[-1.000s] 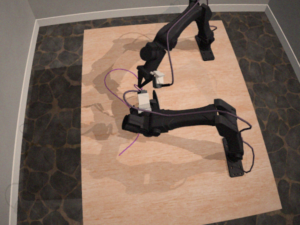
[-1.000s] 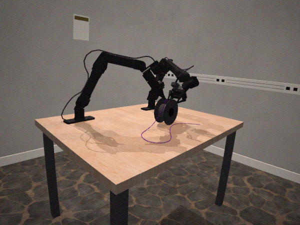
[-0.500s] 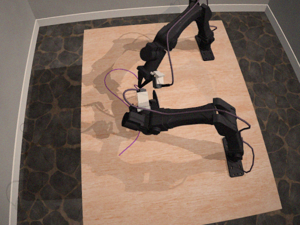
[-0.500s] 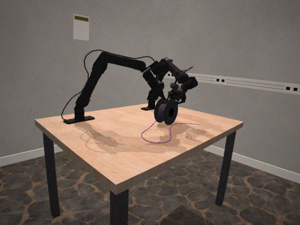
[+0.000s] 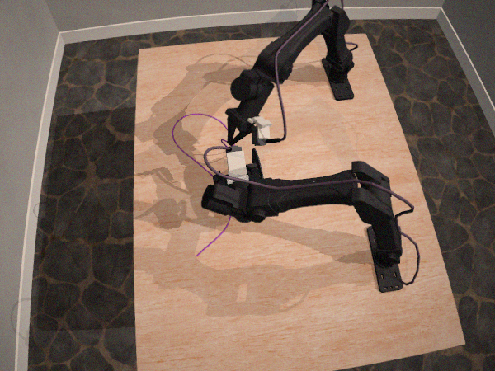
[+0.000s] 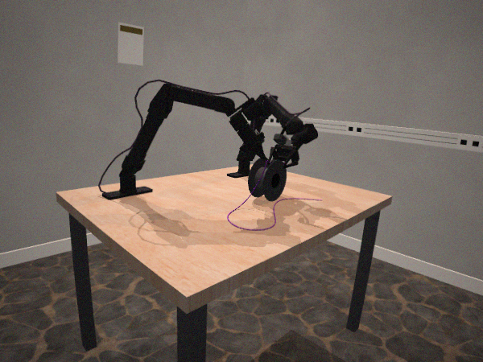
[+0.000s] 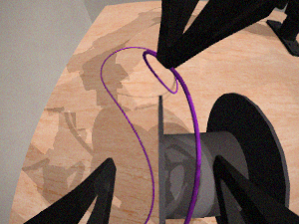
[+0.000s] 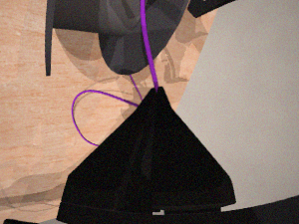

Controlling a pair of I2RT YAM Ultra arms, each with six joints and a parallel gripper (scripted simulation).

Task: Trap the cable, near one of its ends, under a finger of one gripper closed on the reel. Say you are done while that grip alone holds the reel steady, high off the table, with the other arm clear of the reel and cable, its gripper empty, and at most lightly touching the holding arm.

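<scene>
My right gripper is now 4 cm past the black reel, 7 cm to the right of it and 9 cm above it.
My left gripper is now 7 cm above the black reel and 4 cm past it.
</scene>
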